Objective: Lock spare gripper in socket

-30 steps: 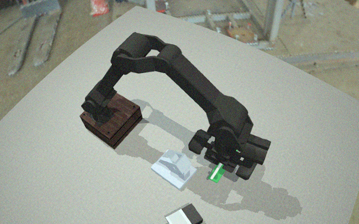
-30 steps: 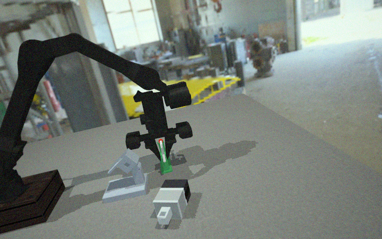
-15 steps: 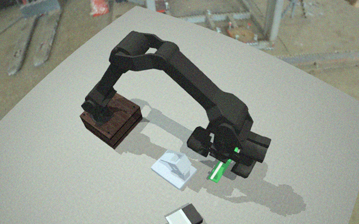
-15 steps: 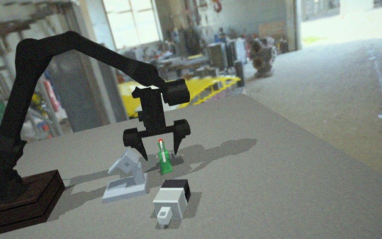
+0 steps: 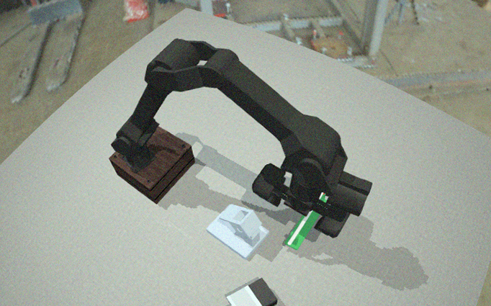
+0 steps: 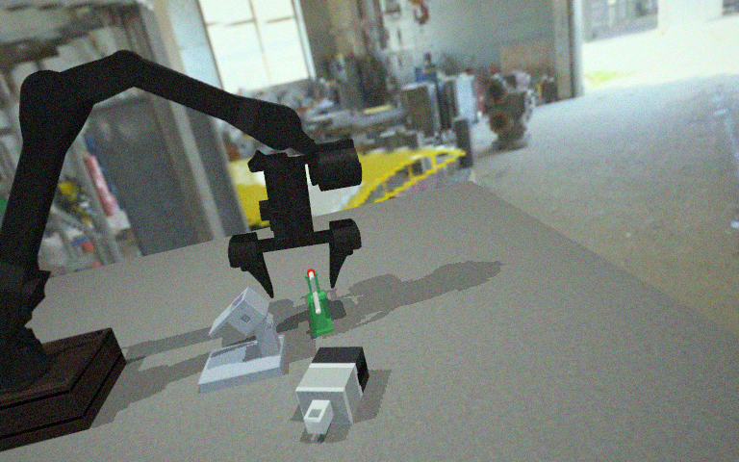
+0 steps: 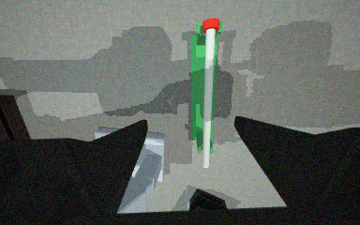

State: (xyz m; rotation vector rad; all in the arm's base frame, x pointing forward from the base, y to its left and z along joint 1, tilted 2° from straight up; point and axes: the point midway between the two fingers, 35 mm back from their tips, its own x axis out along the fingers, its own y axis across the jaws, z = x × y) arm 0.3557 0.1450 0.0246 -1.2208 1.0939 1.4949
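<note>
Now: gripper tip 3 cm to the right of the green strip, 3 cm above it and 1 cm short of it. Also, from my gripper tip: socket: 9 cm to the right, 7 cm behind; then spare gripper: 20 cm to the right, 6 cm ahead, 3 cm below.
</note>
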